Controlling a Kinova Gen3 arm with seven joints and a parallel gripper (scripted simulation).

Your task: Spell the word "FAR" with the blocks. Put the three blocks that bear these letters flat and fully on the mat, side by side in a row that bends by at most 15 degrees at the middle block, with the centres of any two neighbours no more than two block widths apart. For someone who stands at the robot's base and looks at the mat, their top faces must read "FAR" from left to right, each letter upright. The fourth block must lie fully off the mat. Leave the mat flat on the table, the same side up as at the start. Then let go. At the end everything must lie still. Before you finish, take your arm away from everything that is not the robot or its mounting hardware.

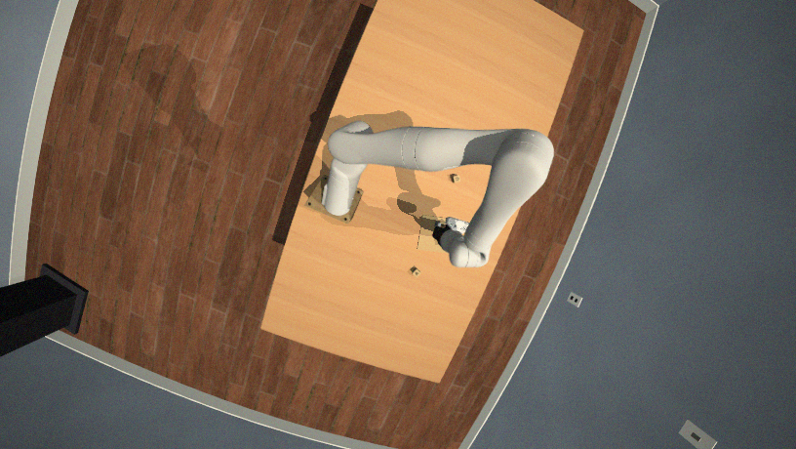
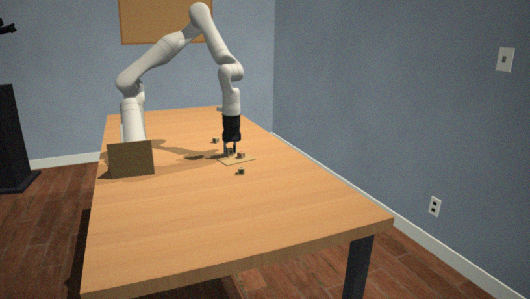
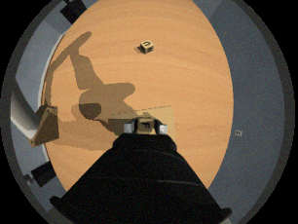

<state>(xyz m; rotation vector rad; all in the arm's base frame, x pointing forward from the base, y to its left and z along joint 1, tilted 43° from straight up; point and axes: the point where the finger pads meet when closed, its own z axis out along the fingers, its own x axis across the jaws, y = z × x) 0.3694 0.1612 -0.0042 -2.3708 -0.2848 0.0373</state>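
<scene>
Right now my hand is 1 cm short of the tan mat, 4 cm to the left of it and 2 cm above it.
</scene>
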